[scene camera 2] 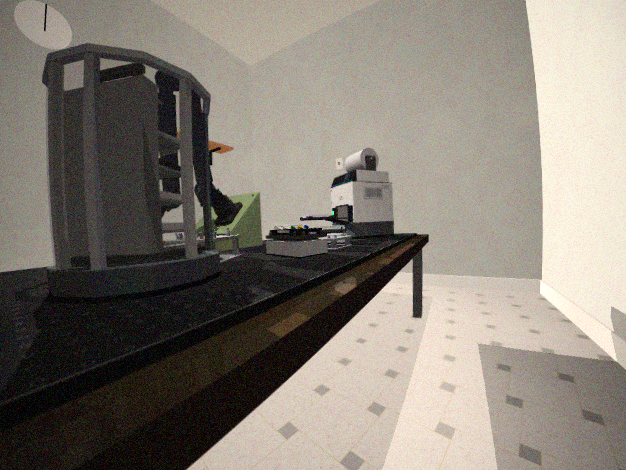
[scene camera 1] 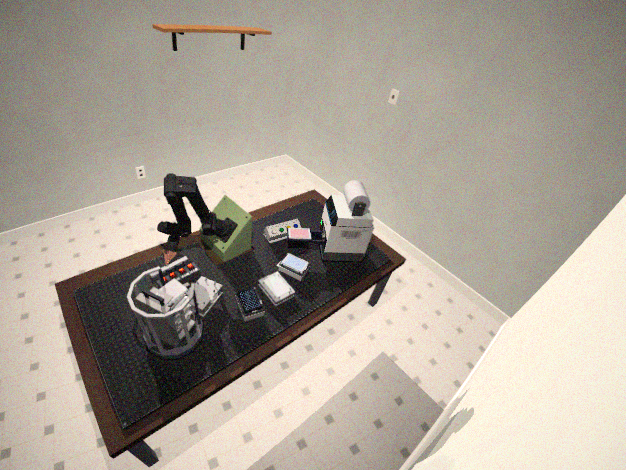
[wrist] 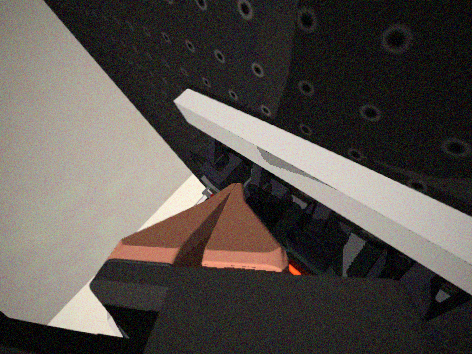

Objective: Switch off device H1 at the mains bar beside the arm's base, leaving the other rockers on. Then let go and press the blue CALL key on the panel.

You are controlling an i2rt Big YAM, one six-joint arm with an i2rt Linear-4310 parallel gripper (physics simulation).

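Pixels of known places: gripper, fingertip midpoint: [scene camera 1: 166,264] [wrist: 237,192]; arm's base, origin of the base link: [scene camera 2: 229,215] [scene camera 1: 227,230].
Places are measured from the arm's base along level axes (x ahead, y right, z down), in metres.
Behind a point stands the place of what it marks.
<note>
The mains bar [scene camera 1: 176,273] @(x 0.029, y 0.357, z 0.082 m) stands beside the arm's base, with several rockers glowing orange in the scene camera 1 view. Labels are unreadable, so I cannot tell which rocker is H1's. My gripper [scene camera 1: 168,260] @(x -0.075, y 0.348, z 0.094 m) [wrist: 237,192] @(x -0.075, y 0.348, z 0.094 m) is shut and empty, its copper fingertips at the bar's rear left end. In the wrist view they overlap the dark plugs, and an orange rocker sliver [wrist: 295,270] @(x 0.006, y 0.316, z 0.086 m) shows beside them; the other rockers are hidden. A long white rail [wrist: 310,165] @(x -0.090, y 0.316, z 0.122 m) runs behind the plugs. The blue CALL key [scene camera 1: 295,226] @(x 0.176, y -0.387, z 0.068 m) is on the pale panel [scene camera 1: 275,234] @(x 0.139, y -0.248, z 0.072 m) farther right.
A round grey cage [scene camera 1: 169,333] @(x 0.381, y 0.584, z -0.062 m) [scene camera 2: 96,227] @(x 0.347, y 0.625, z 0.043 m) holding white parts stands in front of the bar. A green sloped block [scene camera 1: 237,242] @(x 0.077, y -0.008, z 0.044 m) [scene camera 2: 250,222] @(x 0.079, y -0.034, z 0.035 m) is near the arm. White trays [scene camera 1: 276,287] @(x 0.421, y 0.030, z 0.091 m), a pink-topped box [scene camera 1: 299,233] @(x 0.276, y -0.300, z 0.010 m) and a white machine [scene camera 1: 347,240] @(x 0.526, y -0.415, z -0.041 m) [scene camera 2: 371,202] @(x 0.521, y -0.410, z -0.039 m) are farther right.
</note>
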